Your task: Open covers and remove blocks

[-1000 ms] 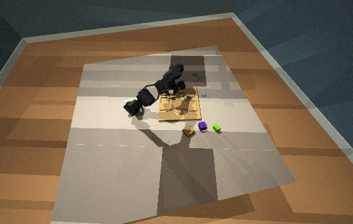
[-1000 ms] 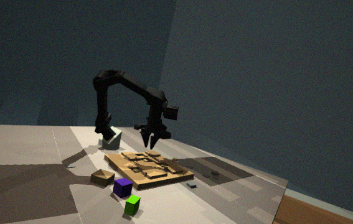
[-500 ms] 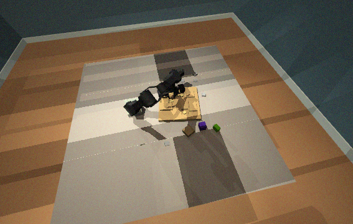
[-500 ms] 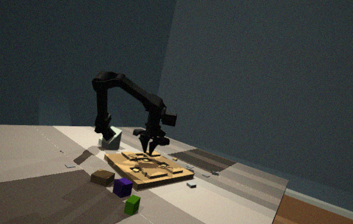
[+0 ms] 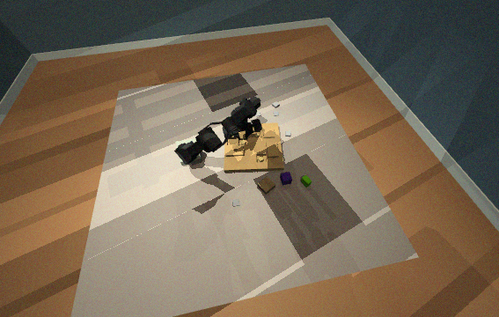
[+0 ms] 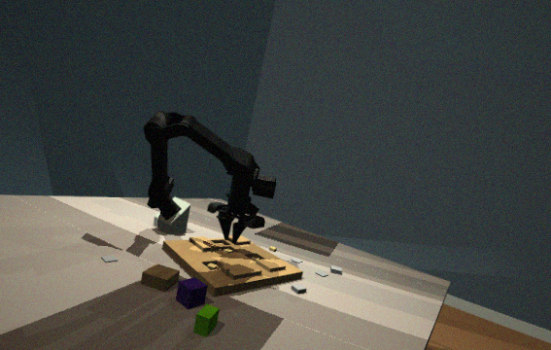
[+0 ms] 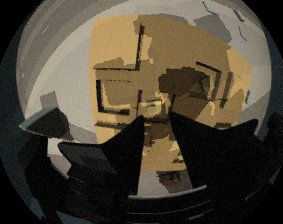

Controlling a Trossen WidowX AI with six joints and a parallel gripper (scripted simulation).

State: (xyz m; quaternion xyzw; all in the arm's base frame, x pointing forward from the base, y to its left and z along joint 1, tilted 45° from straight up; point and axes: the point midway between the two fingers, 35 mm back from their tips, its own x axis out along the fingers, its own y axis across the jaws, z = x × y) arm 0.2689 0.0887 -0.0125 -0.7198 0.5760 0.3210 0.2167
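Now: gripper tip 50 mm short of the tan puzzle board and 30 mm above it. Also, from my gripper tip: purple block (190 mm ahead, 230 mm to the right, 30 mm below); then brown block (100 mm ahead, 260 mm to the right, 30 mm below); then green block (290 mm ahead, 250 mm to the right, 30 mm below).
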